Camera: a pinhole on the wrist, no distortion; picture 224 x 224 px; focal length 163.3 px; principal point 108.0 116.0 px. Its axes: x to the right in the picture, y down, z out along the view. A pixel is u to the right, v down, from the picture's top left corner.
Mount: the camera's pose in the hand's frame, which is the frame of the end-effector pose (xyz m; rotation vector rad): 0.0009 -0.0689 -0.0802 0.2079 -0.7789 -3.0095
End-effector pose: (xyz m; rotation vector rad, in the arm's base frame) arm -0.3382 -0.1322 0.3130 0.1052 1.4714 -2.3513
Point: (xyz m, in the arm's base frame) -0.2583 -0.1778 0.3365
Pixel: 150 104
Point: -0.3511 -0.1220 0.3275
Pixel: 77 106
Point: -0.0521 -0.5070 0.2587
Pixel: 131 84
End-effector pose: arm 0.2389 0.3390 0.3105 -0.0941 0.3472 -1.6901
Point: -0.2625 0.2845 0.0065
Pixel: behind the camera
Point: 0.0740 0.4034 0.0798
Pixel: behind the camera
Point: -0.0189 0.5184 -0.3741
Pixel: behind the camera
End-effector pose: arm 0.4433 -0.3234 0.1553 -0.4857 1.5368 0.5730
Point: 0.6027 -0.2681 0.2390
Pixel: 150 188
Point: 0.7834 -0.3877 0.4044
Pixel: outside the picture
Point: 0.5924 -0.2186 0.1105
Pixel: 58 168
